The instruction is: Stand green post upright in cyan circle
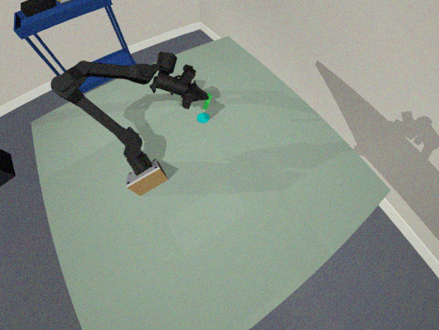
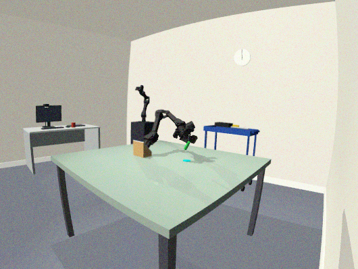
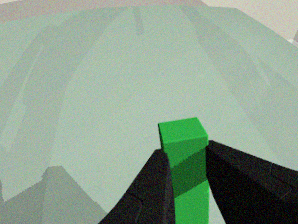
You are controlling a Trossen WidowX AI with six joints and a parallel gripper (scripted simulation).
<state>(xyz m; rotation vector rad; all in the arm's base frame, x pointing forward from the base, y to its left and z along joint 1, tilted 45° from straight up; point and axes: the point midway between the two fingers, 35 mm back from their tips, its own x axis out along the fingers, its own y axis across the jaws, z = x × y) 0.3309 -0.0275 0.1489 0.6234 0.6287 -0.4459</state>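
Now: the cyan circle 140 mm below my gripper tip, 20 mm to the left of it and 20 mm behind it. From my gripper tip the other things lie so: green post: 20 mm below, 10 mm behind.
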